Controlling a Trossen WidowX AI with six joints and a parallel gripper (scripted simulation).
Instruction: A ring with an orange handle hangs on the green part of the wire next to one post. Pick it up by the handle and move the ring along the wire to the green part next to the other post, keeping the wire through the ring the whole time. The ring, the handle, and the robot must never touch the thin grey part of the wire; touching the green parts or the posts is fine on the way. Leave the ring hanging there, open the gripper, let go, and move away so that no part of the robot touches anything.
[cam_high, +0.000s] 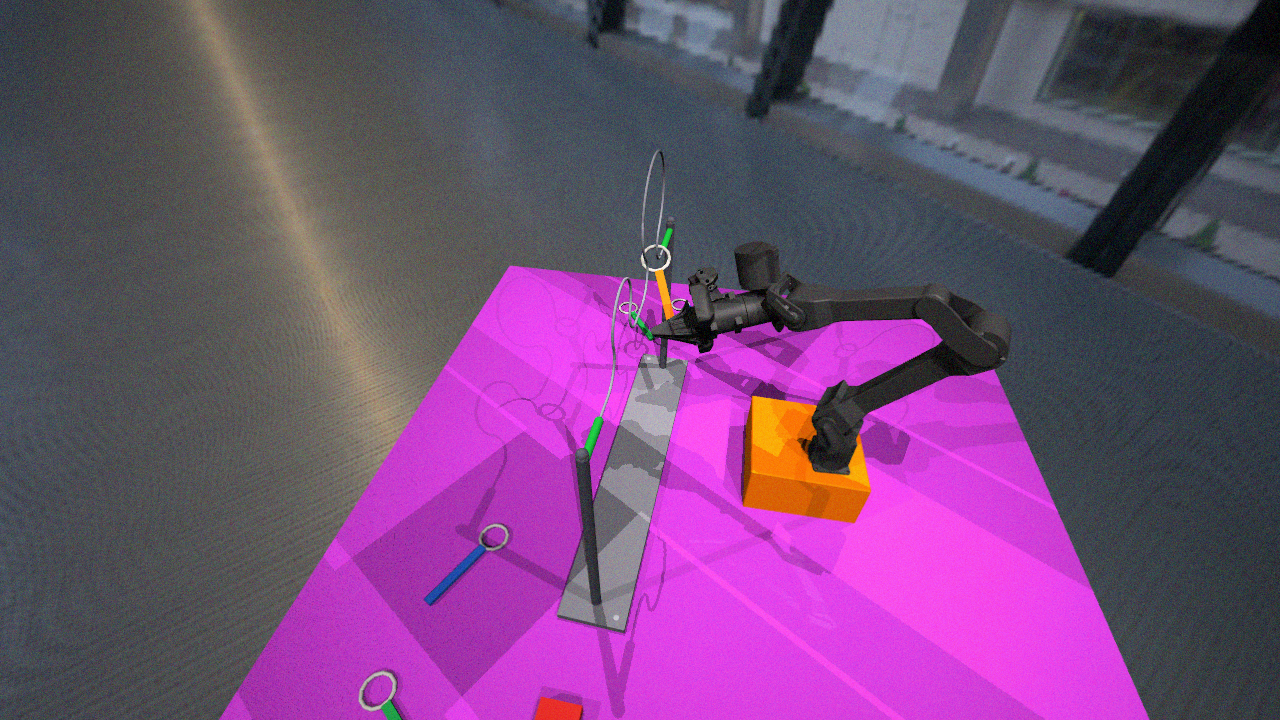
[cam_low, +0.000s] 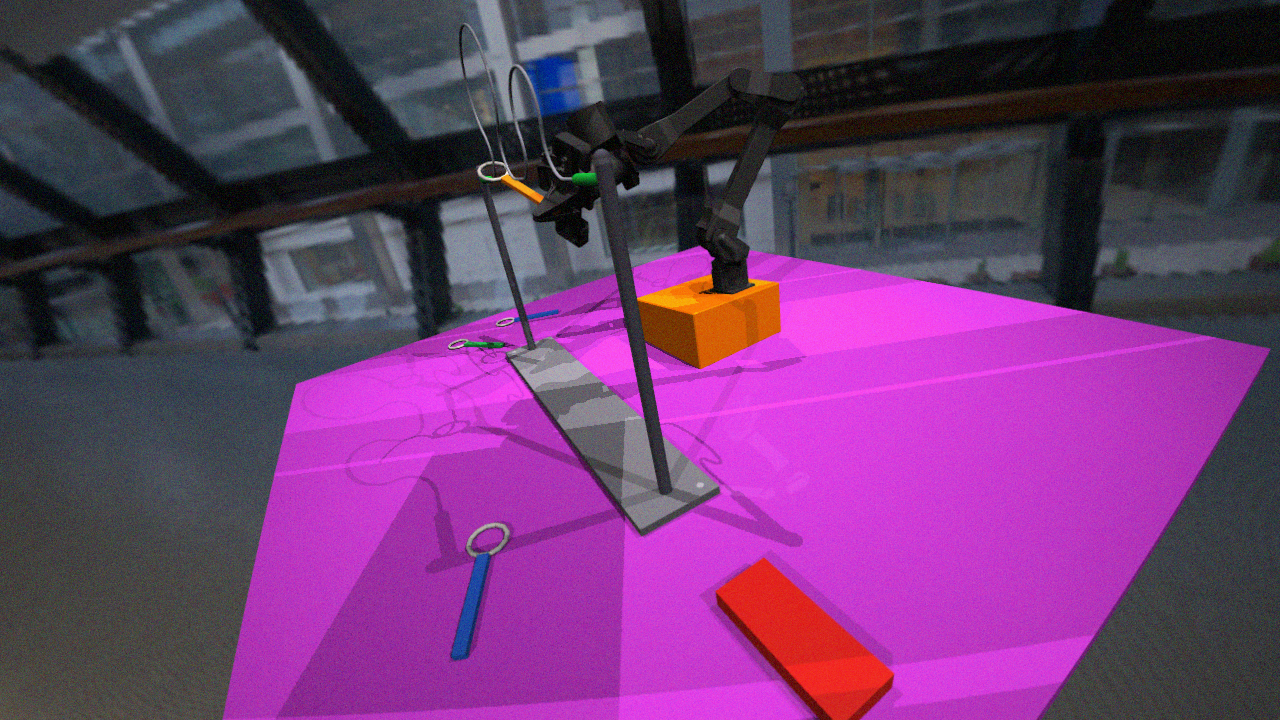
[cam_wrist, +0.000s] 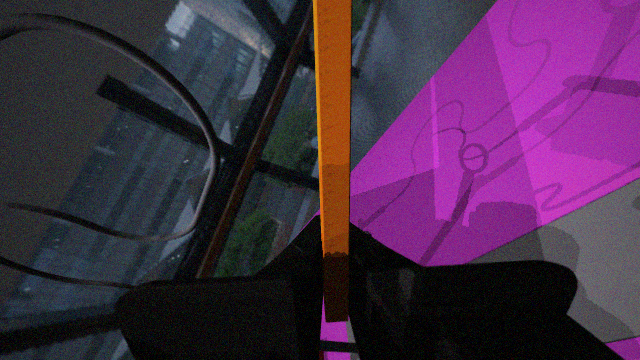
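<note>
The ring with orange handle lies 10 mm behind my gripper tip, 80 mm to the right of it and 50 mm above it. The rest, counted from my gripper tip: red block: 90 mm ahead, 540 mm to the left, 300 mm below; ring with blue handle: 280 mm ahead, 260 mm to the left, 310 mm below.
</note>
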